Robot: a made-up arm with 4 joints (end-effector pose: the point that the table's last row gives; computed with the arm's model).
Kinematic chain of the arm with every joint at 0, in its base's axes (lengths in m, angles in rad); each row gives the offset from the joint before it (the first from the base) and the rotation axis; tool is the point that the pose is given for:
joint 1: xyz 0 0 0.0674 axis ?
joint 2: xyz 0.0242 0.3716 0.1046 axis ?
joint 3: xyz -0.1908 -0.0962 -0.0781 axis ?
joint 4: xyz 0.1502 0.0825 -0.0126 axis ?
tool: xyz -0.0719 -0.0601 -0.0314
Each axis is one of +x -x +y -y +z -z.
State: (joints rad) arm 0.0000 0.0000 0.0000 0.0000
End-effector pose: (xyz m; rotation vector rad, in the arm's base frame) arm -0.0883 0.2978 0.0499 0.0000 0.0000 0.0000
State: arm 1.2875 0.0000 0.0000 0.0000
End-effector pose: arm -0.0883 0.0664 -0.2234 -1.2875 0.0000 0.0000
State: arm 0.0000 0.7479 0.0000 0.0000
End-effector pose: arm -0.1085 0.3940 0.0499 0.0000 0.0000 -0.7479
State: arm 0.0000 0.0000 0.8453 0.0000
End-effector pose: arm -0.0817 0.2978 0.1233 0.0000 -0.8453 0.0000
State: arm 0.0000 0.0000 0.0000 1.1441
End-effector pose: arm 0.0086 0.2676 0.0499 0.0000 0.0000 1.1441
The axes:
joint 1: -x
joint 2: -z
joint 3: -y
joint 4: +z

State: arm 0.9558 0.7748 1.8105 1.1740
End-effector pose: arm -0.1840 0.4199 -0.1636 -2.3457 -0.9205 0.8545
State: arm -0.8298 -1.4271 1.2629 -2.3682
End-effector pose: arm -0.0689 0.0694 0.3882 1.9974 0.7997 -0.6441
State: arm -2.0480 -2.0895 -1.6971 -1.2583
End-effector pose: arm 0.1134 -0.0313 0.2114 0.2613 -0.5450 0.1480
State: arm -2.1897 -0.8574 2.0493 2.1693
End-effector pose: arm -0.1179 -0.2974 0.0366 -0.5186 -1.8840 -0.8901
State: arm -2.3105 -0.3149 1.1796 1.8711
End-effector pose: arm -0.0156 -0.3594 0.1330 0.4621 -2.0096 -0.1553
